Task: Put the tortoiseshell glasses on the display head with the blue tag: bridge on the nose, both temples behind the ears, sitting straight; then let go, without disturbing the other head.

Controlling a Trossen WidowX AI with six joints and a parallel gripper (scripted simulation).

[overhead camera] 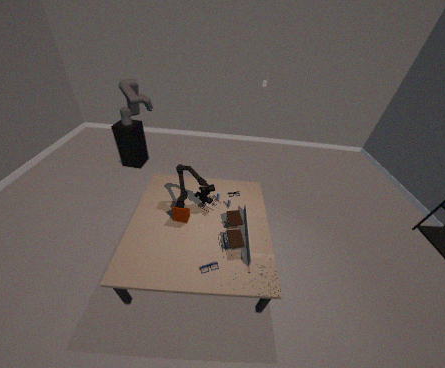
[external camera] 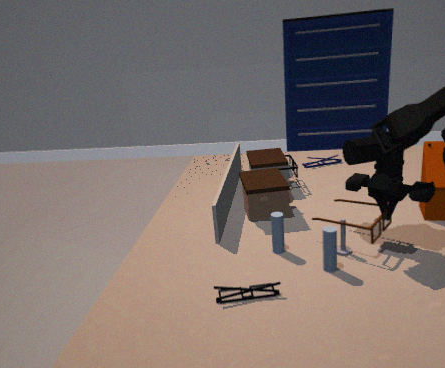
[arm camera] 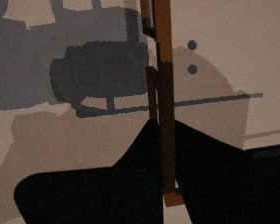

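The brown-topped display head lies 30 cm ahead of my gripper tip and 16 cm to the right of it. Round my gripper tip: grey upright panel 45 cm ahead, 25 cm to the right; then thin post 10 cm ahead, 6 cm to the left, 4 cm below.
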